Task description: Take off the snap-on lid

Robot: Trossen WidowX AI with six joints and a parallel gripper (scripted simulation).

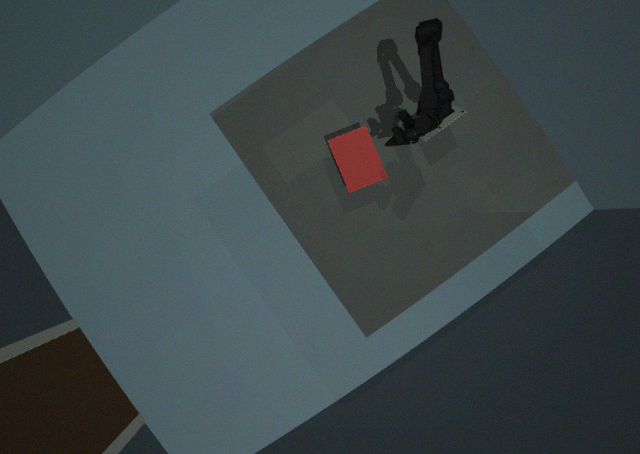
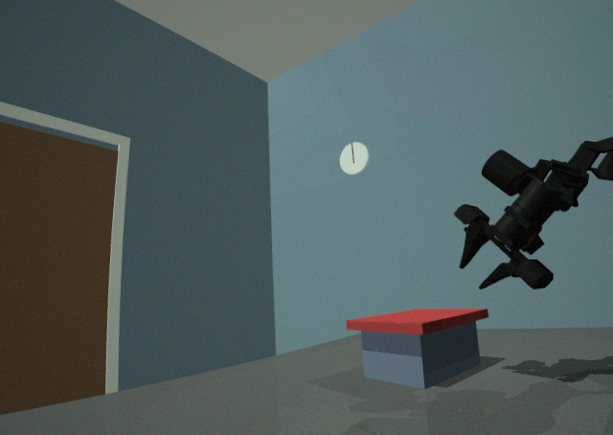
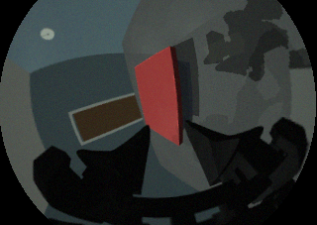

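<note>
My gripper tip is 12 cm short of the lid, 3 cm to the left of it and 7 cm above it. The rest, counted from my gripper tip: blue-grey storage box 12 cm ahead, 3 cm to the right, 12 cm below.
</note>
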